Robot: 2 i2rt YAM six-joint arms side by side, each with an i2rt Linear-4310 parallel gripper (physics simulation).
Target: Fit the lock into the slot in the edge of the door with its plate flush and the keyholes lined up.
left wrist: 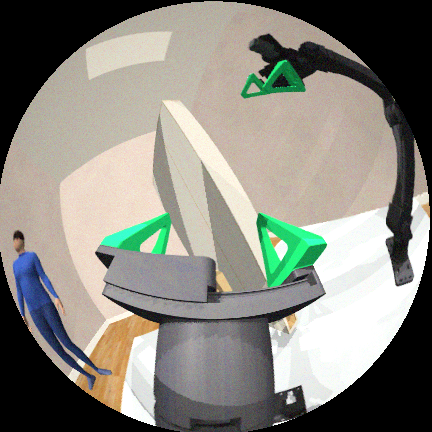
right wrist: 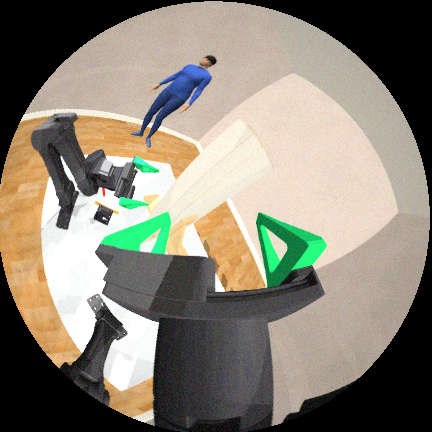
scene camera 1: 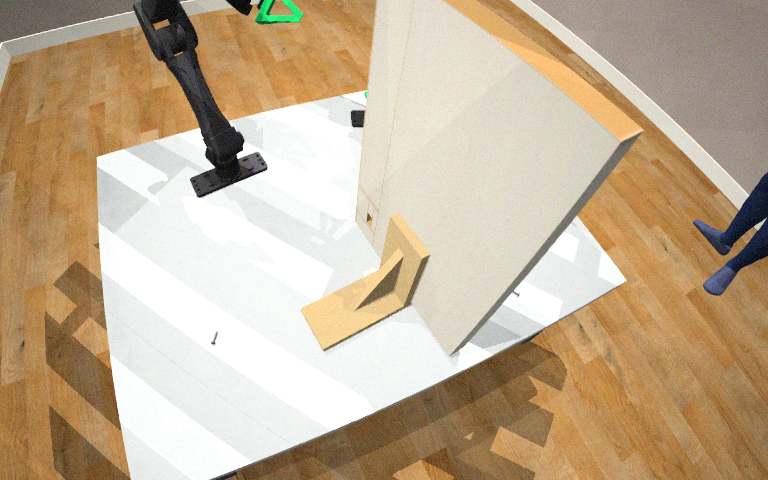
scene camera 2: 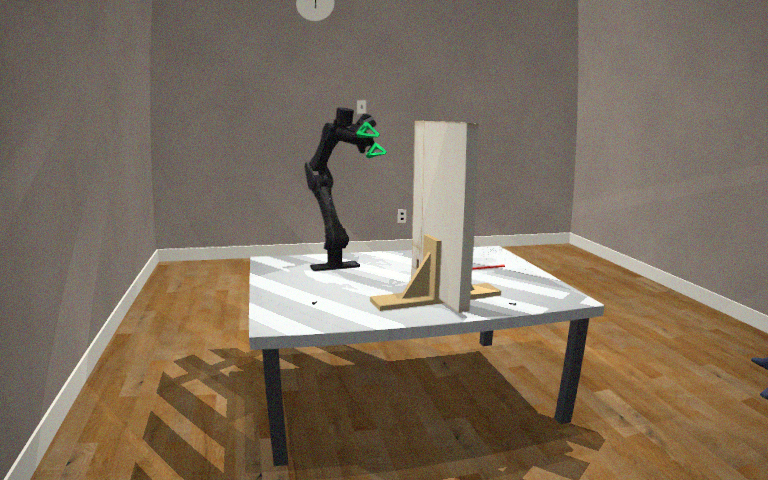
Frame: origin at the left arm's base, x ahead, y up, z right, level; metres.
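Seen in the pictures: left gripper, fingertip midpoint: [left wrist: 213, 217] [right wrist: 153, 186]; right gripper, fingertip midpoint: [left wrist: 251, 93] [right wrist: 212, 216] [scene camera 1: 293, 7] [scene camera 2: 382, 144]; left arm's base, origin of the base link: [right wrist: 67, 207]; right arm's base, origin of the base link: [right wrist: 106, 317] [scene camera 1: 229, 174] [scene camera 2: 335, 267].
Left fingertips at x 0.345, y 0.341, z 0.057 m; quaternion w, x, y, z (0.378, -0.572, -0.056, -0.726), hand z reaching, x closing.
Pixels of each thing's middle, then the offset from my left fingertips to it. "spot": a spot on its surface instead. Level surfaces: height alone.
- small dark keyhole, surface spot: [scene camera 1: 368, 217] spot: dx +0.085, dy -0.254, dz +0.039 m
- lock, body centre: [right wrist: 103, 213] dx -0.141, dy -0.330, dz -0.063 m
- red rod, body centre: [scene camera 2: 486, 267] [right wrist: 102, 182] dx -0.196, dy -0.338, dz -0.249 m
- table, its level: dy -0.341 m
The pale door [scene camera 1: 481, 141] [scene camera 2: 444, 186] [left wrist: 185, 200] [right wrist: 225, 175] stands upright on the table. A small dark keyhole [scene camera 1: 368, 217] shows low on its face; the edge slot is not clearly visible. The lock [right wrist: 103, 215], a small black case with a yellow plate along one side, lies on the table in the right wrist view, below the left gripper. My left gripper [left wrist: 213, 217] [right wrist: 153, 186] is open and empty, with the door beyond its fingers. My right gripper [scene camera 2: 381, 143] [left wrist: 251, 93] [right wrist: 212, 216] is open and empty, raised high and apart from the door.
Wooden brackets [scene camera 1: 339, 316] [scene camera 2: 396, 301] hold the door at its foot. A red rod [scene camera 2: 488, 266] [right wrist: 104, 192] lies beyond the door. Small screws [scene camera 1: 214, 337] [scene camera 2: 512, 303] lie on the table [scene camera 1: 169, 396]. A person [left wrist: 35, 285] [right wrist: 180, 90] stands off the table.
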